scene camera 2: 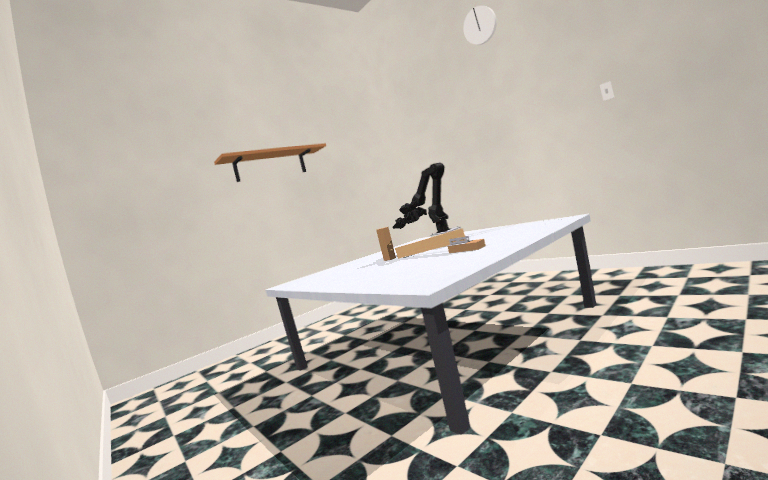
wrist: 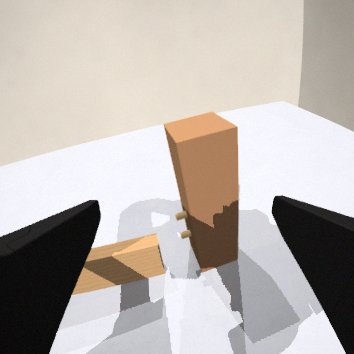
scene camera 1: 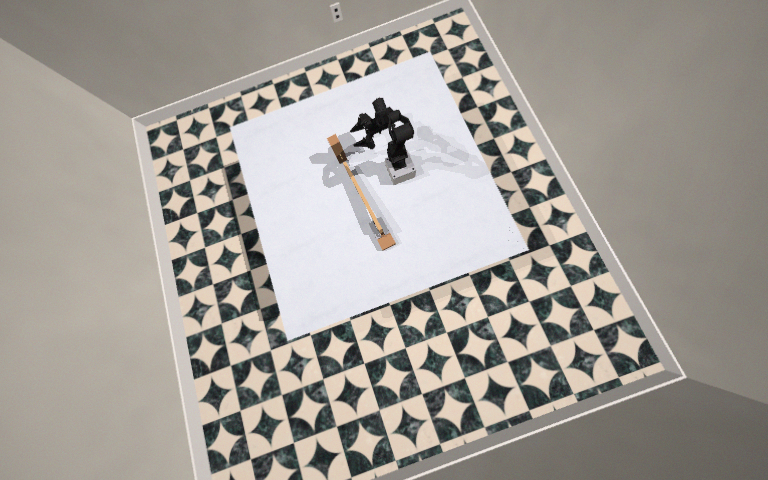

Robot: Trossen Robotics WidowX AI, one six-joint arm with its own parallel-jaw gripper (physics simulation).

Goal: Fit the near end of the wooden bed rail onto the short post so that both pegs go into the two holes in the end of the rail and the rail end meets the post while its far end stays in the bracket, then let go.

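Frame: origin at the arm's base, x left, y back, z up, level; centimetres.
Where they show: gripper, fingertip midpoint: (scene camera 2: 397, 225) (wrist: 187, 206) (scene camera 1: 351, 138); arm's base, origin of the base link: (scene camera 2: 443, 231) (scene camera 1: 398, 163).
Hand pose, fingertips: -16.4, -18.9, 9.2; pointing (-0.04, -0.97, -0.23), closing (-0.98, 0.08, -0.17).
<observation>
Things, the pixels of their top centre, and the offset from my fingertips, as dx, dy, dz. "*": a spot on its surface instead. Level surfaces: height alone.
- upright short post, surface spot: (wrist: 210, 175) * -2.6, -6.5, -3.0
- upper peg, surface spot: (wrist: 181, 215) * +0.6, -8.2, -8.6
- lower peg, surface spot: (wrist: 186, 234) * +0.6, -8.2, -11.8
- orange-brown block, middle of its top: (scene camera 2: 465, 242) (scene camera 1: 381, 233) +47.7, -1.9, -13.7
- white table, its level: dz -17.2
The wooden bed rail (scene camera 1: 364, 195) (scene camera 2: 427, 244) (wrist: 135, 260) stands on its narrow edge. Its near end is apart from the short post, with a gap between them; the holes cannot be made out. The upright short post (scene camera 1: 338, 150) (scene camera 2: 385, 243) (wrist: 210, 175) has two pegs, an upper peg (wrist: 181, 215) and a lower peg (wrist: 186, 234), both bare and pointing towards the rail side. The rail's far end is at the grey bracket (scene camera 2: 458, 241); how it sits inside cannot be told. My gripper (scene camera 1: 354, 138) (scene camera 2: 398, 222) (wrist: 187, 206) is open and empty, above the table on the arm's side of the post.
An orange-brown block (scene camera 1: 386, 242) (scene camera 2: 470, 246) lies at the bracket end. The arm's base (scene camera 1: 401, 172) stands on the white table (scene camera 1: 453, 215) (scene camera 2: 362, 283), to the right of the rail in the first scene view. Arm shadows fall around the post and rail.
</observation>
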